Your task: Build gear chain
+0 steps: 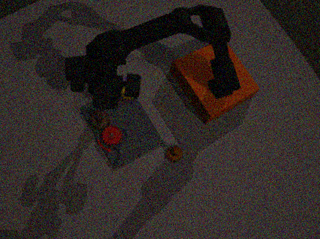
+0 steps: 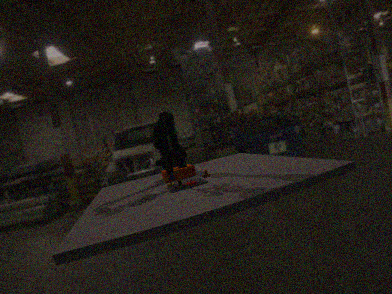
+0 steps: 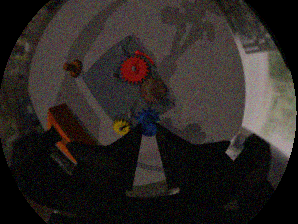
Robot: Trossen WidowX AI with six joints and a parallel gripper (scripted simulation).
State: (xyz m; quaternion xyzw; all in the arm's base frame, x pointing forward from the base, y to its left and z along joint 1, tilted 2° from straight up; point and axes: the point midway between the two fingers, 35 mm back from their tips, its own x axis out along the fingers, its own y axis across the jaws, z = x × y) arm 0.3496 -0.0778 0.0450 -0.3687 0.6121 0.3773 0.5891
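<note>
Right now the blue gear is 10 mm below my gripper tip. Round my gripper tip: brown gear (30 mm ahead, 40 mm to the left, 60 mm below); orange gear (140 mm behind, 210 mm to the left, 70 mm below); red gear (10 mm ahead, 100 mm to the left, 70 mm below).
</note>
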